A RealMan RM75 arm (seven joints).
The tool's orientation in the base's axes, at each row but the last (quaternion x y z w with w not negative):
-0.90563 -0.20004 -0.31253 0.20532
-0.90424 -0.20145 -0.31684 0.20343
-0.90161 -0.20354 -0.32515 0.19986
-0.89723 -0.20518 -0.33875 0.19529
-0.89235 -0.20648 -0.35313 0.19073
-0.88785 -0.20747 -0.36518 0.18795
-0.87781 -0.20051 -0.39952 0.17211
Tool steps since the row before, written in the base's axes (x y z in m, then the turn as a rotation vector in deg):
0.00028 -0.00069 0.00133 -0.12 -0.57 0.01
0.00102 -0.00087 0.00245 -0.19 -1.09 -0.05
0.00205 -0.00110 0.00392 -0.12 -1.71 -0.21
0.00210 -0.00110 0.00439 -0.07 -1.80 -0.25
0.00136 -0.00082 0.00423 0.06 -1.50 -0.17
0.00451 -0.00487 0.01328 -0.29 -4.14 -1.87
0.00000 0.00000 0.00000 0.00 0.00 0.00
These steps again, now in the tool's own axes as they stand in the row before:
0.00090 0.00039 -0.00117 -0.21 0.41 -0.35
0.00213 0.00064 -0.00169 -0.43 0.83 -0.60
0.00380 0.00105 -0.00228 -0.63 1.42 -0.75
0.00420 0.00105 -0.00248 -0.64 1.53 -0.74
0.00371 0.00055 -0.00252 -0.43 1.33 -0.58
0.01144 0.00397 -0.00859 -2.50 3.69 -0.94
0.00000 0.00000 0.00000 0.00 0.00 0.00

